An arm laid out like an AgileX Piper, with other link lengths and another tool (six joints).
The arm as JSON. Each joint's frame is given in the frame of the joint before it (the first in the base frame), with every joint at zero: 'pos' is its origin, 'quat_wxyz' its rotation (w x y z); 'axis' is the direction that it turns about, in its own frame. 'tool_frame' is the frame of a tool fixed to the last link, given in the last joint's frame.
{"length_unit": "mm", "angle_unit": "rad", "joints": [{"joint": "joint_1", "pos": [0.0, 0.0, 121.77], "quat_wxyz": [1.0, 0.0, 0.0, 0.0], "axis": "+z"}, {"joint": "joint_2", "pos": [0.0, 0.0, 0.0], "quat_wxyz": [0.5, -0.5, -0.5, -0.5], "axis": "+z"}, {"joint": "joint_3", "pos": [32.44, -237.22, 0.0], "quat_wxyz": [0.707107, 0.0, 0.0, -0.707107], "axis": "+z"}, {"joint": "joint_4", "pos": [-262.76, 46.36, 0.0], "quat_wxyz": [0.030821, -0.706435, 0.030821, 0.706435], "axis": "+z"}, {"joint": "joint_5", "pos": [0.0, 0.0, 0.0], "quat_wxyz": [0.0, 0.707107, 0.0, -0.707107], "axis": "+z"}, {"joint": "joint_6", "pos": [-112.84, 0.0, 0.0], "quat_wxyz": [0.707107, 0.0, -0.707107, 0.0], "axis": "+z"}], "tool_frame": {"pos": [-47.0, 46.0, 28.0], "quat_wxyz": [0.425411, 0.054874, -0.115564, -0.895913]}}
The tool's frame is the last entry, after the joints.
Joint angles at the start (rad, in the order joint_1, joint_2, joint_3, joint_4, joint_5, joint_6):
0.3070, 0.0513, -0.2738, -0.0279, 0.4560, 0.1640
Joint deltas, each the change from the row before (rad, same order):
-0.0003, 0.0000, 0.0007, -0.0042, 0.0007, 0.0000
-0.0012, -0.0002, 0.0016, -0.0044, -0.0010, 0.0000
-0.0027, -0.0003, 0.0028, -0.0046, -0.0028, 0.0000
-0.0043, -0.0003, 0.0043, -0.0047, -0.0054, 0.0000
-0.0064, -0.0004, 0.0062, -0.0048, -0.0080, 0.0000
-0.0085, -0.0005, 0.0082, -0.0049, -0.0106, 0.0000
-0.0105, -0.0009, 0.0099, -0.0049, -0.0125, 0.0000
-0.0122, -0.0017, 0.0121, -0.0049, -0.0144, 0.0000
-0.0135, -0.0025, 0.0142, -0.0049, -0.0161, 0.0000
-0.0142, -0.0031, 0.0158, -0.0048, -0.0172, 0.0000
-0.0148, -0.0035, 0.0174, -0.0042, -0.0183, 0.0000
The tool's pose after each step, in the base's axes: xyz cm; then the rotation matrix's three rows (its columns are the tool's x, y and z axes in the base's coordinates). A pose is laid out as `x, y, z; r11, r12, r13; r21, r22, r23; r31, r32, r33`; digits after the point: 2 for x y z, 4 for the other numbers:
16.45, -0.53, 28.76; 0.0310, -0.0684, 0.9972; -0.5375, 0.8400, 0.0744; -0.8427, -0.5383, -0.0107
16.46, -0.56, 28.74; 0.0304, -0.0659, 0.9974; -0.5410, 0.8379, 0.0719; -0.8405, -0.5418, -0.0101
16.48, -0.61, 28.70; 0.0296, -0.0617, 0.9977; -0.5446, 0.8359, 0.0678; -0.8382, -0.5453, -0.0088
16.50, -0.68, 28.64; 0.0289, -0.0556, 0.9980; -0.5481, 0.8341, 0.0623; -0.8359, -0.5488, -0.0064
16.55, -0.78, 28.54; 0.0277, -0.0475, 0.9985; -0.5515, 0.8324, 0.0549; -0.8337, -0.5522, -0.0032
16.60, -0.91, 28.41; 0.0260, -0.0374, 0.9990; -0.5549, 0.8306, 0.0455; -0.8315, -0.5555, 0.0008
16.66, -1.06, 28.24; 0.0236, -0.0255, 0.9994; -0.5583, 0.8289, 0.0344; -0.8293, -0.5588, 0.0053
16.72, -1.24, 28.02; 0.0208, -0.0122, 0.9997; -0.5617, 0.8270, 0.0218; -0.8271, -0.5620, 0.0104
16.78, -1.44, 27.76; 0.0176, 0.0022, 0.9998; -0.5651, 0.8250, 0.0081; -0.8248, -0.5651, 0.0158
16.84, -1.64, 27.46; 0.0141, 0.0170, 0.9998; -0.5684, 0.8227, -0.0060; -0.8226, -0.5682, 0.0213
16.91, -1.85, 27.11; 0.0102, 0.0319, 0.9994; -0.5713, 0.8205, -0.0203; -0.8207, -0.5708, 0.0266

